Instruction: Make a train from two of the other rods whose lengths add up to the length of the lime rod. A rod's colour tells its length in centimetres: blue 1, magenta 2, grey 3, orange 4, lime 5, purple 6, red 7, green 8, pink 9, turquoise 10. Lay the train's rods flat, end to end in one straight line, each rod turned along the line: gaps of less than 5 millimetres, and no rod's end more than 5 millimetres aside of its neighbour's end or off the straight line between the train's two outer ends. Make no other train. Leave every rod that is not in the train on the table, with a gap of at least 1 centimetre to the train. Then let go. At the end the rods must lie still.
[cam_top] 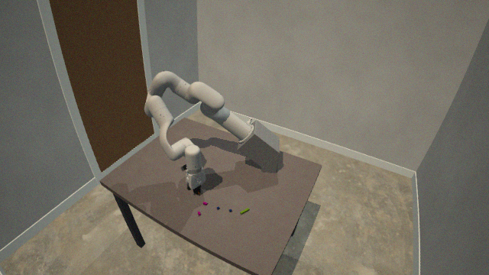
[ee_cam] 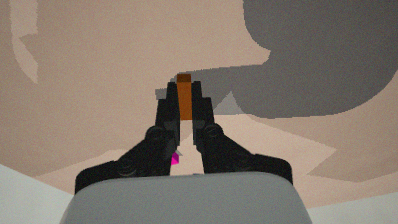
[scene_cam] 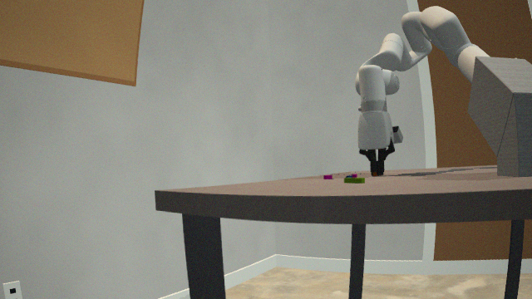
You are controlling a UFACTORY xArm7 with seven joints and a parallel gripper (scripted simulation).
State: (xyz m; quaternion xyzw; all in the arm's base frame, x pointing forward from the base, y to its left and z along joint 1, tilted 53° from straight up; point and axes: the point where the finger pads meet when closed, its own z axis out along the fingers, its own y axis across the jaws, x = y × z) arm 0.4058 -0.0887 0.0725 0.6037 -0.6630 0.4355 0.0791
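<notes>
The lime rod is 280 mm to the left of my hand, 20 mm below it and 10 mm behind it. From my hand the other things lie so: orange rod (20 mm below).
</notes>
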